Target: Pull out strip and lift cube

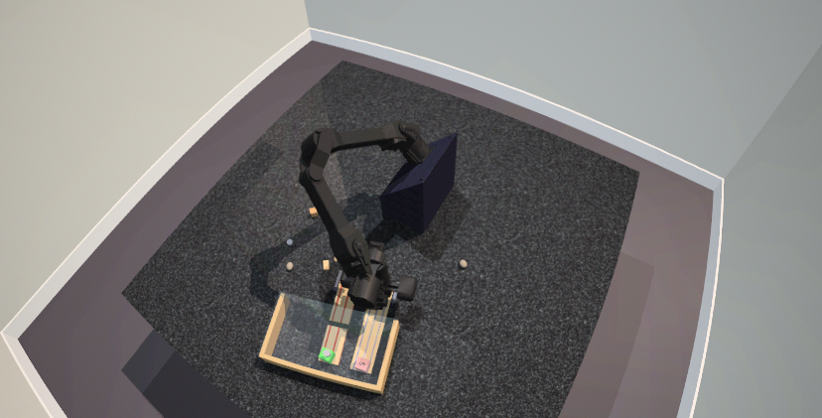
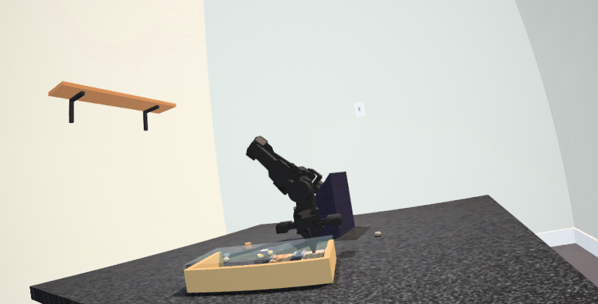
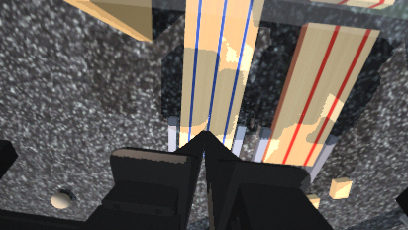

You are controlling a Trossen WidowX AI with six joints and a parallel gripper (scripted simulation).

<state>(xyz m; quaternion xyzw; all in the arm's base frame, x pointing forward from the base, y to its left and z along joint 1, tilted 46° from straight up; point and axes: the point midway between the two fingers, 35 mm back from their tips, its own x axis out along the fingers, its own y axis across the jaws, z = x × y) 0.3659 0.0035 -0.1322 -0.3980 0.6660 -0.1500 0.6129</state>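
My gripper tip is 9 cm short of the strip and 3 cm to the right of it.
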